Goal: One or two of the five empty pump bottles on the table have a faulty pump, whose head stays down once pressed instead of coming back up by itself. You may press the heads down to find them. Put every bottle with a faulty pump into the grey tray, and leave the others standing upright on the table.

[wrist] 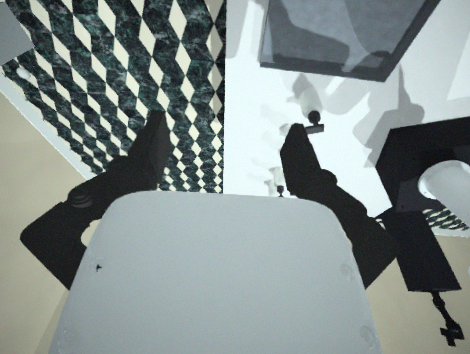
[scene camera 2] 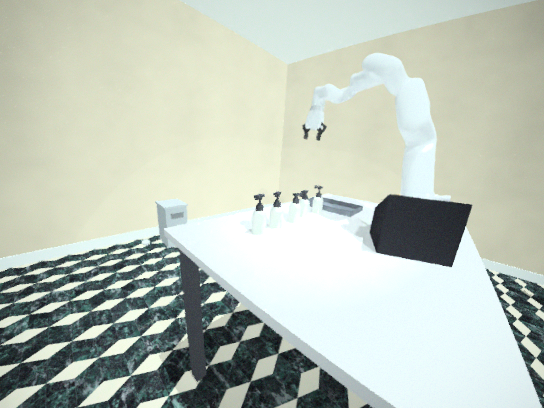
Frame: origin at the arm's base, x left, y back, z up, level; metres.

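Seen in the pictures: gripper, between the fingertips: (wrist: 228,133) (scene camera 2: 311,139); arm's base, origin of its link: (wrist: 442,179) (scene camera 2: 415,206).
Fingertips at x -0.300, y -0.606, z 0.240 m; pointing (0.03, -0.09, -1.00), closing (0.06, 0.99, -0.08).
Note:
Offsets run from my fingertips to a thing's top centre. "spot": to the spot under its first point. Level surfaces: height alone.
Five pale bottles with black pump heads @(dx +0.601, dy +0.181, dz -0.246 m) (scene camera 2: 258,221) @(dx +0.510, dy +0.184, dz -0.246 m) (scene camera 2: 275,216) @(dx +0.394, dy +0.191, dz -0.261 m) (scene camera 2: 294,212) @(dx +0.295, dy +0.172, dz -0.261 m) (scene camera 2: 304,206) @(dx +0.180, dy +0.184, dz -0.246 m) (scene camera 2: 317,204) stand upright in a row on the table. The third and fourth heads from the left look lower than the others, but are small. The grey tray @(dx +0.006, dy +0.189, dz -0.356 m) (scene camera 2: 341,210) (wrist: 320,73) lies behind the right end of the row, with no bottle showing in it. In the wrist view one bottle @(spot: dx +0.158, dy +0.175, dz -0.326 m) (wrist: 311,101) stands close to the tray; others show smaller, partly hidden by a finger. My gripper (scene camera 2: 312,138) (wrist: 228,133) is open and empty, high above the row's right end.
A large black box (scene camera 2: 420,231) (wrist: 425,131) stands on the table @(dz -0.386 m) (scene camera 2: 320,280) right of the bottles. Low pale shapes lie between it and the row. A grey box (scene camera 2: 172,216) stands beyond the table's left corner. The table's edge runs down the middle of the wrist view.

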